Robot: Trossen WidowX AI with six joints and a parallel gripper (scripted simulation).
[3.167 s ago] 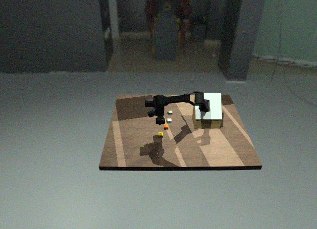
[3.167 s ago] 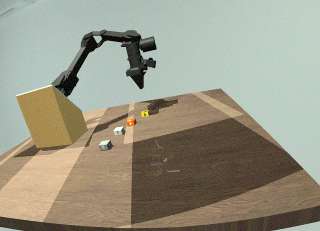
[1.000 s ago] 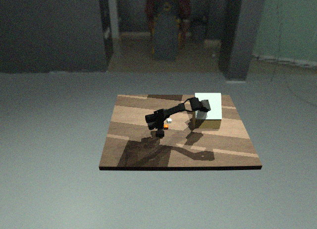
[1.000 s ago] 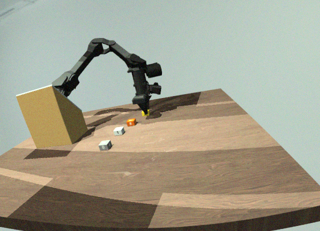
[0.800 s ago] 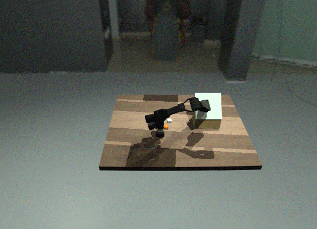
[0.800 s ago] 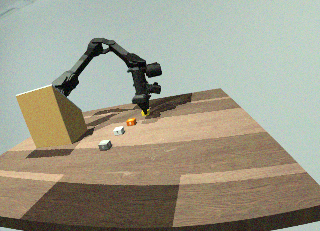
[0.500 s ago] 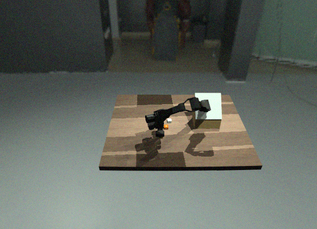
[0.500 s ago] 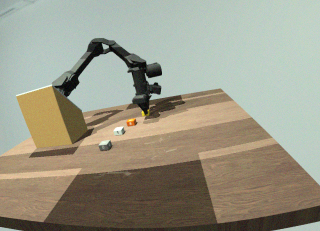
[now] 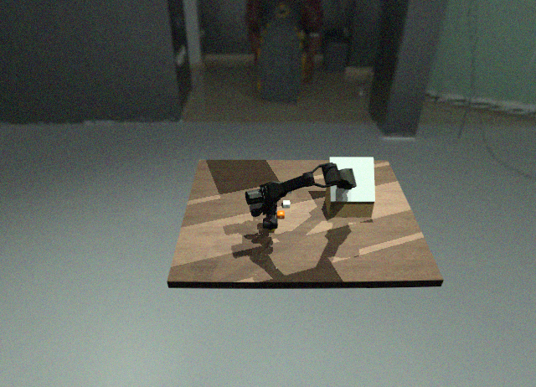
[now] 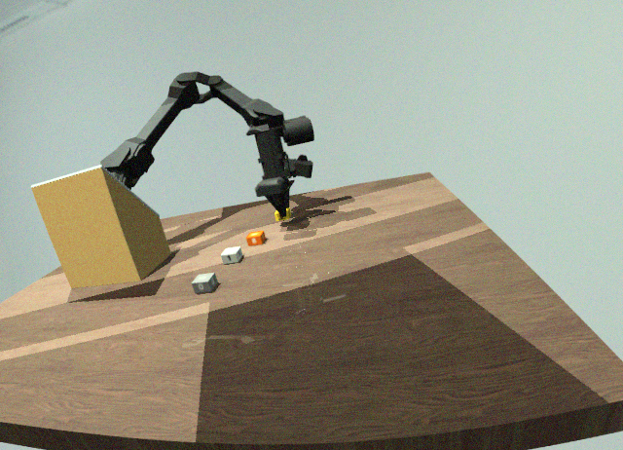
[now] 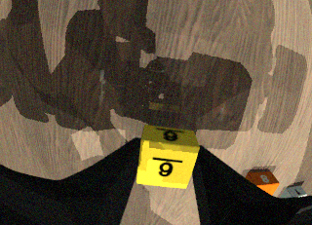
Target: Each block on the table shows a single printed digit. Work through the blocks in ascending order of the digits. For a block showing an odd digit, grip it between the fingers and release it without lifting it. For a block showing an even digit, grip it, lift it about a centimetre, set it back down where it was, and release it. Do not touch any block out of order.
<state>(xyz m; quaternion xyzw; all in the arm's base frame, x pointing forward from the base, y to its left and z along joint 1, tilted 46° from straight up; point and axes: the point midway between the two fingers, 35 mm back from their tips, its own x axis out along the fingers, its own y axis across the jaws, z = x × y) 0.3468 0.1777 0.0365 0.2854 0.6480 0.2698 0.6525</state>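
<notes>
My gripper tip is 100 mm to the left of the orange block, 50 mm past it and 10 mm above it. Round my gripper tip: yellow block (10 mm behind); white block (180 mm to the right, 80 mm behind, 10 mm below); grey block (290 mm to the right, 100 mm behind, 10 mm below).
</notes>
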